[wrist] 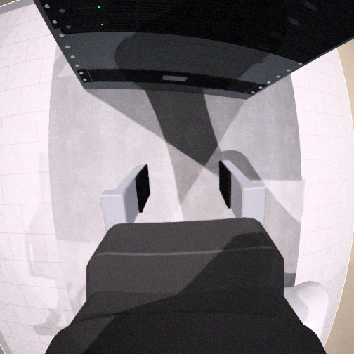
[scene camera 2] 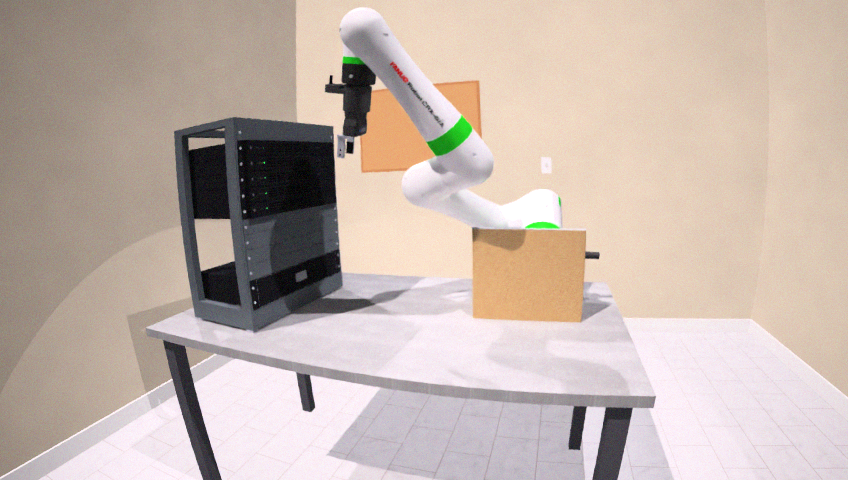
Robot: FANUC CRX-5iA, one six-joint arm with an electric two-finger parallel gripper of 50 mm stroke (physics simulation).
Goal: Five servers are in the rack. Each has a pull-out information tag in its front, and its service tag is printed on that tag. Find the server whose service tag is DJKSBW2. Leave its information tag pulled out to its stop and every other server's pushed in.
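Where they show: gripper, fingertip midpoint: [scene camera 2: 345, 155]; arm's base, origin of the base link: [scene camera 2: 541, 257].
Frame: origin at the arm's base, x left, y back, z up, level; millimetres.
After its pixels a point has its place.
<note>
The rack [scene camera 2: 285, 131] {x 135, y -775, z 422 mm} [wrist: 115, 87] stands at the left of the table in the scene view and across the top of the wrist view. The black servers [scene camera 2: 294, 178] {x 119, y -758, z 270 mm} [wrist: 200, 17] are stacked in its upper part, with small green lights at their left. Faint grey patches show at the servers' right in the wrist view; I cannot tell whether they are information tags or how far out any tag stands. No service tag is readable. My gripper [scene camera 2: 345, 146] {x 185, y -542, z 326 mm} [wrist: 183, 177] is open and empty, pointing down in front of the rack's upper right side, apart from it.
Grey blank panels and a black unit with a pale label [scene camera 2: 301, 275] {x 104, y -771, z -53 mm} [wrist: 175, 78] fill the rack's lower part. A tan upright panel [scene camera 2: 529, 276] {x 104, y -38, z -31 mm} stands on the table [scene camera 2: 416, 350] {x 340, y -312, z -167 mm}, near the arm's base. An orange board [scene camera 2: 419, 148] hangs on the wall behind.
</note>
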